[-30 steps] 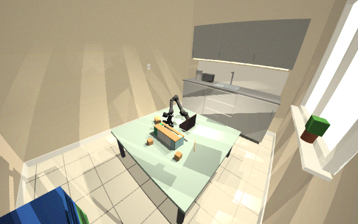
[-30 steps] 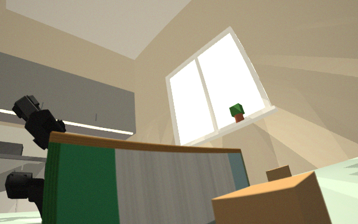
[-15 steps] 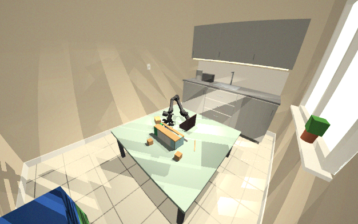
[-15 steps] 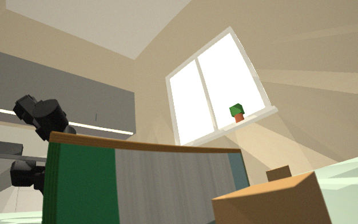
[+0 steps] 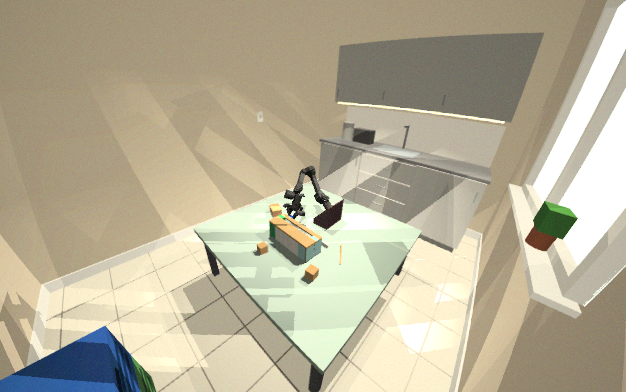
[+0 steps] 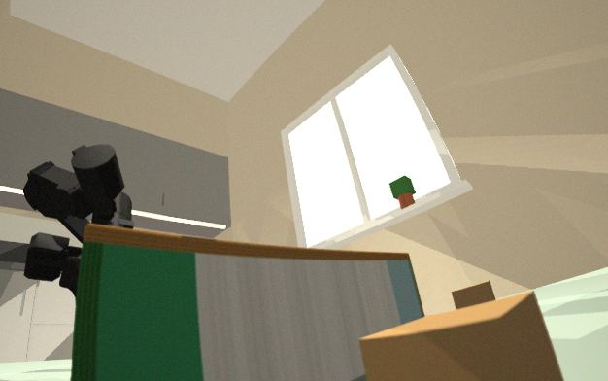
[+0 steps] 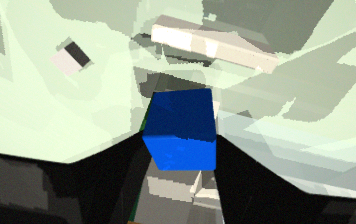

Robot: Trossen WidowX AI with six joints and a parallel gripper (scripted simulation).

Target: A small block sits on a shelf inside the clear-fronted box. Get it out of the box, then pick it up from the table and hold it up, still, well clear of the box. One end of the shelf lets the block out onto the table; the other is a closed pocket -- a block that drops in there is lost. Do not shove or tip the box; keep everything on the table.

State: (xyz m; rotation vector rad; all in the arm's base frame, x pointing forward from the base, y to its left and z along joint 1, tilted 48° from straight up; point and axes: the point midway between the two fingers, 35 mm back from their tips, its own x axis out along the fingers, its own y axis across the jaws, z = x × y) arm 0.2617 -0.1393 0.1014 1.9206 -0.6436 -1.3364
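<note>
The small blue block lies 10 mm behind my gripper tip and 10 mm above it. The rest, counted from my gripper tip: thin stick (460 mm to the left, 70 mm below, 10 mm ahead); then box (150 mm to the left, 80 mm ahead, 10 mm below).
</note>
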